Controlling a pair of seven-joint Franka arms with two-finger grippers.
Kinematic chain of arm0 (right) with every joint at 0, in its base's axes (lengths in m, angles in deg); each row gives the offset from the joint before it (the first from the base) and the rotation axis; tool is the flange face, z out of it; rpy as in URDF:
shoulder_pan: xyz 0 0 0.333 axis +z
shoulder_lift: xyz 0 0 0 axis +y
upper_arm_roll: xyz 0 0 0.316 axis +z
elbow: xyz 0.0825 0 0 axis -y
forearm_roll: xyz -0.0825 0 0.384 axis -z
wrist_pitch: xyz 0 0 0 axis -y
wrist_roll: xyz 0.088 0 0 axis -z
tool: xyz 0 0 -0.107 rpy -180 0 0
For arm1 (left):
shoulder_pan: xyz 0 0 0.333 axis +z
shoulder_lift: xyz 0 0 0 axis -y
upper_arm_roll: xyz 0 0 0.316 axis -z
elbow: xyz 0.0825 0 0 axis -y
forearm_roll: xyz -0.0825 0 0.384 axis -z
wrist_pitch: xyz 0 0 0 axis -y
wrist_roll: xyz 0.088 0 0 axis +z
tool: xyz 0 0 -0.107 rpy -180 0 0
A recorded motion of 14 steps. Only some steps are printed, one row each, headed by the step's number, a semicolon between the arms.
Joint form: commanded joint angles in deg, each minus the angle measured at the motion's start. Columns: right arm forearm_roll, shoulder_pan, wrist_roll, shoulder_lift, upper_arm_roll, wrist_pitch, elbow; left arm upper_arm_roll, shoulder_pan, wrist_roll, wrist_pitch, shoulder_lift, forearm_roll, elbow.
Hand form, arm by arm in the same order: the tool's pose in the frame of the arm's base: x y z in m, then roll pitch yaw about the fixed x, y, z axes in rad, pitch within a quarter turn. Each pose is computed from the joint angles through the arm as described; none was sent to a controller.
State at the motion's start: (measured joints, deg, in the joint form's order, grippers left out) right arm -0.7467 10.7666 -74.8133 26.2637 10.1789 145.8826 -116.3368; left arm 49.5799 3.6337 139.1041 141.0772 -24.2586 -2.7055 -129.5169
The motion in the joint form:
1: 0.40 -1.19 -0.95 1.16 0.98 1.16 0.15; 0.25 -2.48 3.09 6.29 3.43 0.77 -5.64
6: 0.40 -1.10 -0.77 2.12 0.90 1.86 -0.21; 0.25 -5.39 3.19 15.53 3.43 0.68 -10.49
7: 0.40 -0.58 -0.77 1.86 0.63 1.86 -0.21; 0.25 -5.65 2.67 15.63 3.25 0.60 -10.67
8: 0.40 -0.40 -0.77 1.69 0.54 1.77 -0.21; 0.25 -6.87 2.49 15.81 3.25 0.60 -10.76
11: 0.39 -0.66 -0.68 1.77 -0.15 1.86 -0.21; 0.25 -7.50 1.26 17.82 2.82 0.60 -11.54
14: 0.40 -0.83 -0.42 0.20 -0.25 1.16 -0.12; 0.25 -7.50 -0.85 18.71 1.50 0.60 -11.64
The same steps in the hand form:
1: 0.5699 0.2126 0.2189 3.0993 -0.1065 1.6571; 0.3270 -0.3915 0.2287 -2.9248 0.1416 1.6486
6: 0.5668 0.2121 0.2076 3.1106 -0.1060 1.6525; 0.2920 -0.3977 0.2146 -2.9684 0.2024 1.6090
7: 0.5664 0.2148 0.2101 3.1059 -0.1042 1.6579; 0.2888 -0.3984 0.2128 -2.9668 0.2026 1.5944
8: 0.5662 0.2157 0.2116 3.1044 -0.1034 1.6600; 0.2800 -0.4042 0.2126 -2.9684 0.2044 1.5701
11: 0.5695 0.2064 0.2103 3.1039 -0.0982 1.6430; 0.2730 -0.4059 0.2092 -2.9779 0.2245 1.5418
14: 0.5729 0.2041 0.2261 3.0871 -0.0977 1.6366; 0.2707 -0.4063 0.2032 -2.9713 0.2404 1.5117

